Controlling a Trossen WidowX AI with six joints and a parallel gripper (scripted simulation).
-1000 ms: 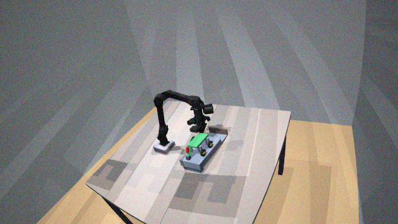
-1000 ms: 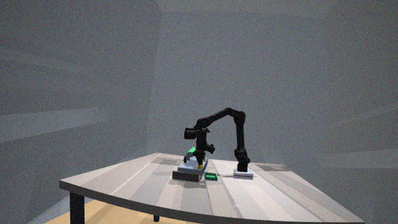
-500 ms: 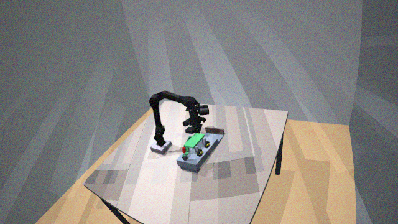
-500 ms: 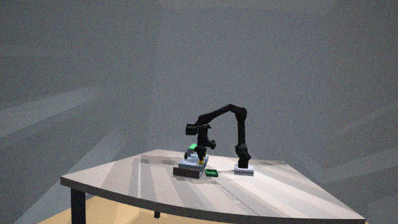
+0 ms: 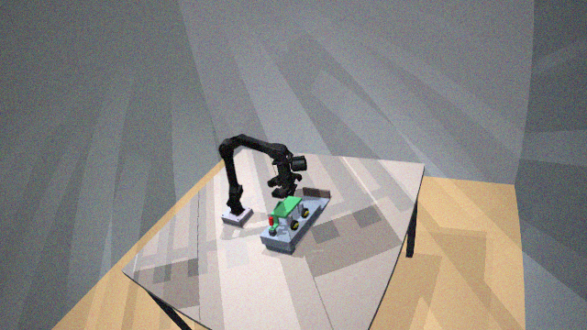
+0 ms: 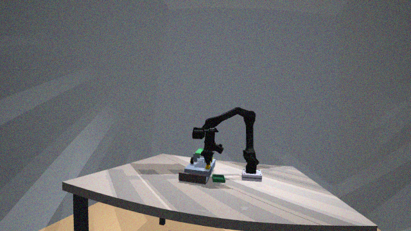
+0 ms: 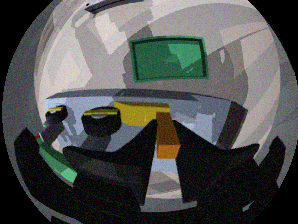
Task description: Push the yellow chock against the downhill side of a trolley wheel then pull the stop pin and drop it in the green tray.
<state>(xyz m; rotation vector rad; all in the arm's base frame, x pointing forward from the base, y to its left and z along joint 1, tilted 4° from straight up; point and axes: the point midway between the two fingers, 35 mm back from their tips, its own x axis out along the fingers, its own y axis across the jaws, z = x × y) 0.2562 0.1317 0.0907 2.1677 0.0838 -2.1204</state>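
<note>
The yellow chock is 20 mm to the right of my gripper tip and 10 mm below it. The rest, counted from my gripper tip: trolley (110 mm to the right, 70 mm ahead, 20 mm above); then red-headed stop pin (210 mm to the right, 60 mm ahead, 40 mm above); then dark end wall (150 mm to the left, 60 mm below, 40 mm ahead).
</note>
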